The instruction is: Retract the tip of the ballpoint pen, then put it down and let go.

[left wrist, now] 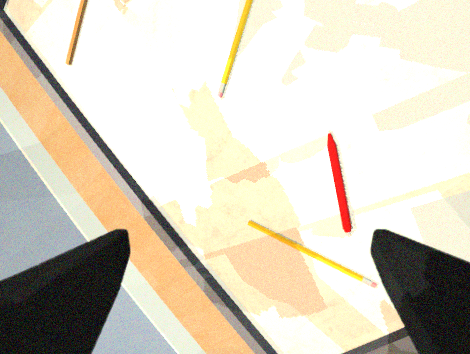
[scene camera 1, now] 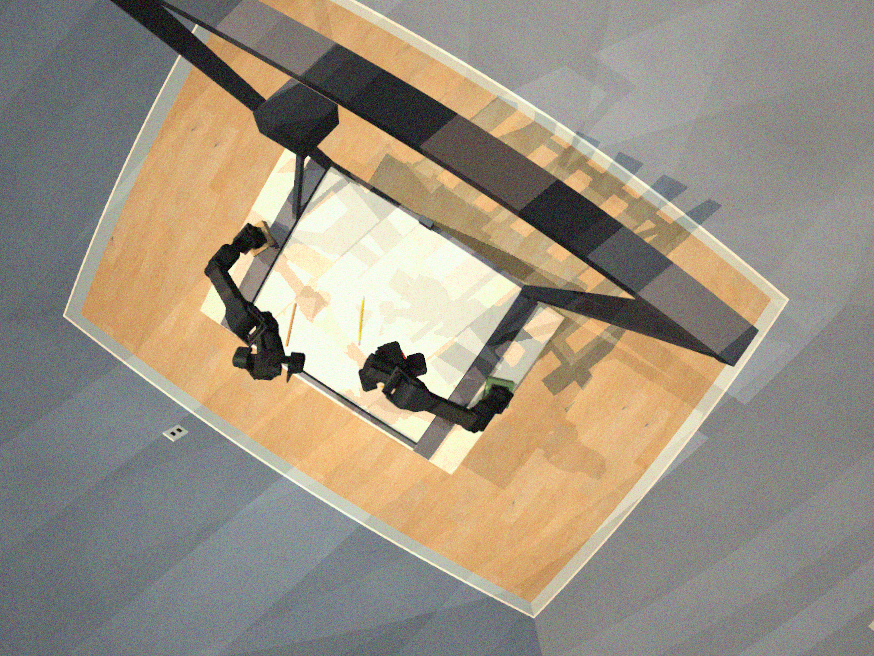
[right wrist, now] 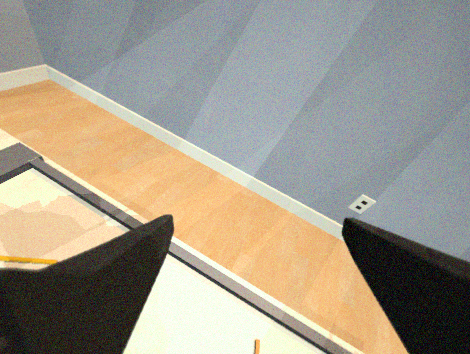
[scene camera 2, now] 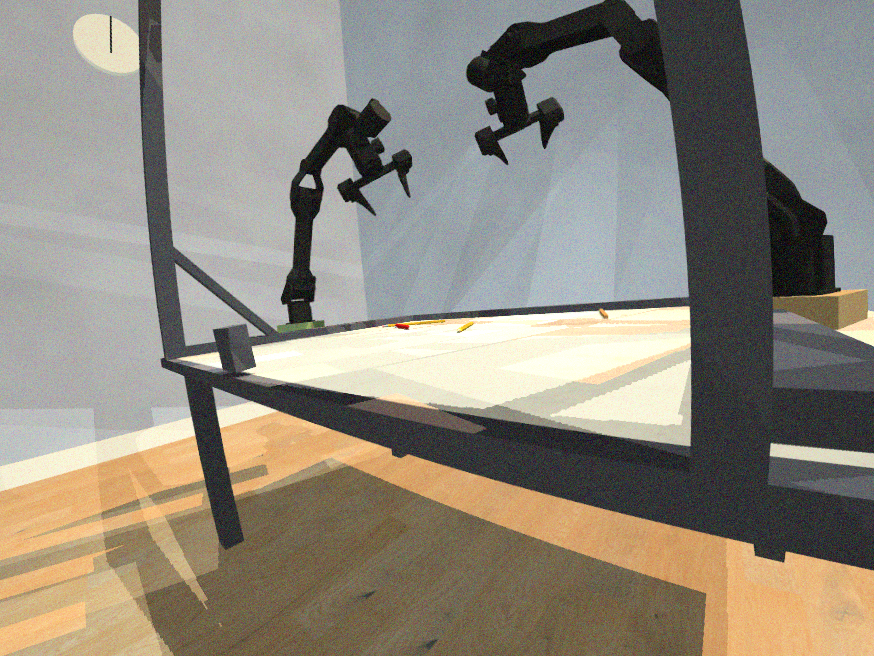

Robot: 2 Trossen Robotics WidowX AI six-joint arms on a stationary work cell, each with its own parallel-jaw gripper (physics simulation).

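Places are measured from the left arm's base along level axes (x down, y right, z back), in metres.
Where they show: left gripper, fingertip midpoint: [left wrist: 251,241] [scene camera 2: 392,206]; right gripper, fingertip midpoint: [scene camera 1: 271,380] [right wrist: 257,224] [scene camera 2: 525,155]; left arm's base, link origin: [scene camera 1: 498,393] [scene camera 2: 300,322]; right arm's base, link origin: [scene camera 1: 257,238] [scene camera 2: 796,294].
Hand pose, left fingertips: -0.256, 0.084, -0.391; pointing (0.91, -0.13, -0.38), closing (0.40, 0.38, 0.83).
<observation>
Each offset is from my left fingertips to the centre of the thing, as dx, dy, dz. "pt": to the spot under its first point.
The red ballpoint pen @(+0.290, -0.051, +0.034) [left wrist: 339,185] [scene camera 2: 401,326] lies flat on the white table top. In the left wrist view its tapered end points up; whether the writing tip is out cannot be told. In scene camera 1 the left arm covers most of the pen. My left gripper [left wrist: 251,241] [scene camera 2: 391,204] is open and empty, high above the table; the pen lies ahead of its right-hand finger in the left wrist view. My right gripper [right wrist: 257,224] [scene camera 2: 525,155] is open and empty, raised high near the table edge, away from the pen.
A yellow pencil @(+0.291, -0.157, +0.048) [left wrist: 310,251] lies near the pen, at an angle to it. Another yellow pencil @(+0.291, +0.068, -0.167) [left wrist: 235,47] [scene camera 1: 361,321] [scene camera 2: 465,327] and a brown pencil @(+0.291, -0.009, -0.438) [left wrist: 76,35] [scene camera 1: 291,324] [scene camera 2: 602,313] lie farther off. A dark rim @(pt +0.283, -0.239, -0.199) [left wrist: 150,207] borders the table; dark frame beams cross scene camera 1.
</observation>
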